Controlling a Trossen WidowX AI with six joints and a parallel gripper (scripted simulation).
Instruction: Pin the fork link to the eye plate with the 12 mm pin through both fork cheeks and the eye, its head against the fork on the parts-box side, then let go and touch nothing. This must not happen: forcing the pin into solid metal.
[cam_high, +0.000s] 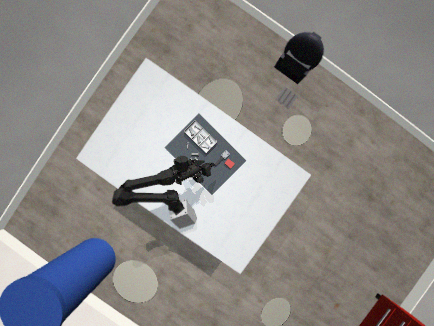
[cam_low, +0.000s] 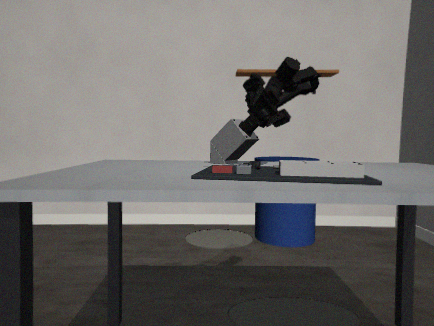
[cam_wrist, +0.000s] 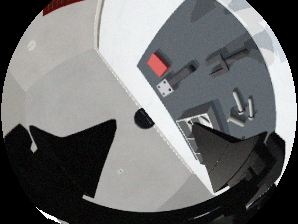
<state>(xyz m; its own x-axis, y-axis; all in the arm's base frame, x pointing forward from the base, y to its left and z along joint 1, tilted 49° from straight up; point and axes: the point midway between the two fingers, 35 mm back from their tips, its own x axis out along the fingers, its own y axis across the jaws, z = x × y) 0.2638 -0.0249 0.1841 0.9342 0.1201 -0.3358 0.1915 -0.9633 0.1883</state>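
My gripper is now 18 cm above the fork link, 3 cm to the left of it and 3 cm past it. The rest, counted from my hand: grey pin (18 cm below, 6 cm to the left, 3 cm behind); dark mat (19 cm below, 6 cm to the left, 4 cm ahead); eye plate (18 cm below, 6 cm ahead, 4 cm to the right).
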